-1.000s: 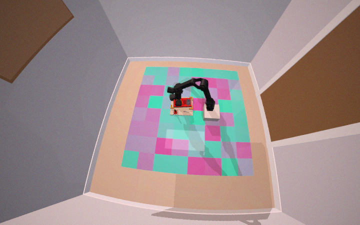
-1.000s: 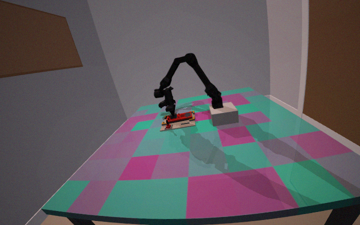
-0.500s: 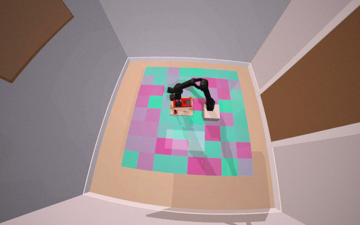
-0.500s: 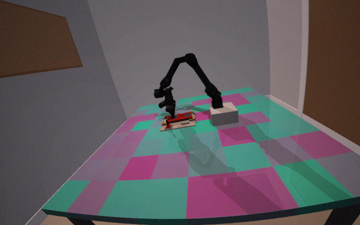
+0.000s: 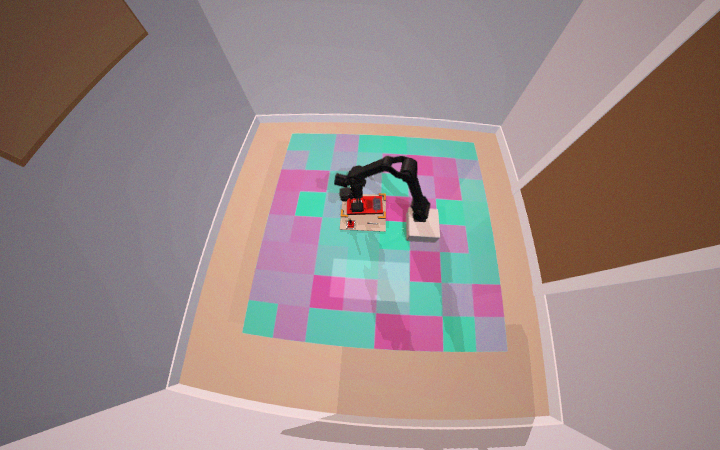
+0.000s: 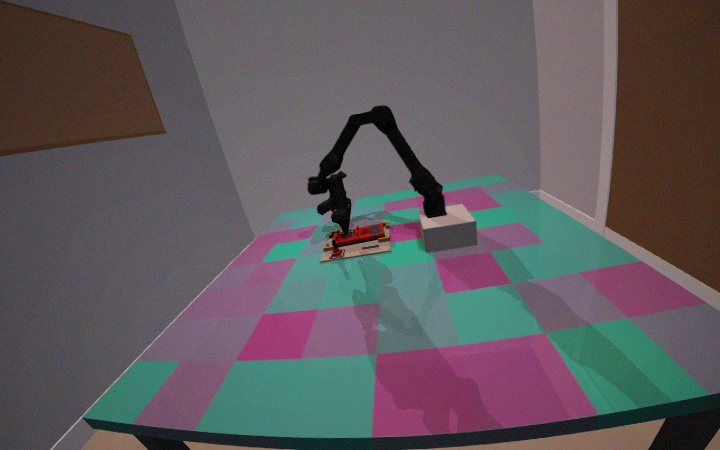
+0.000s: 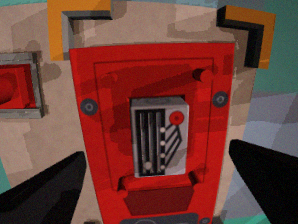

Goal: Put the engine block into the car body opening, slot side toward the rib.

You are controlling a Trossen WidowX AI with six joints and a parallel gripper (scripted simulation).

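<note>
The engine block lies 20 mm below my gripper tip.
</note>
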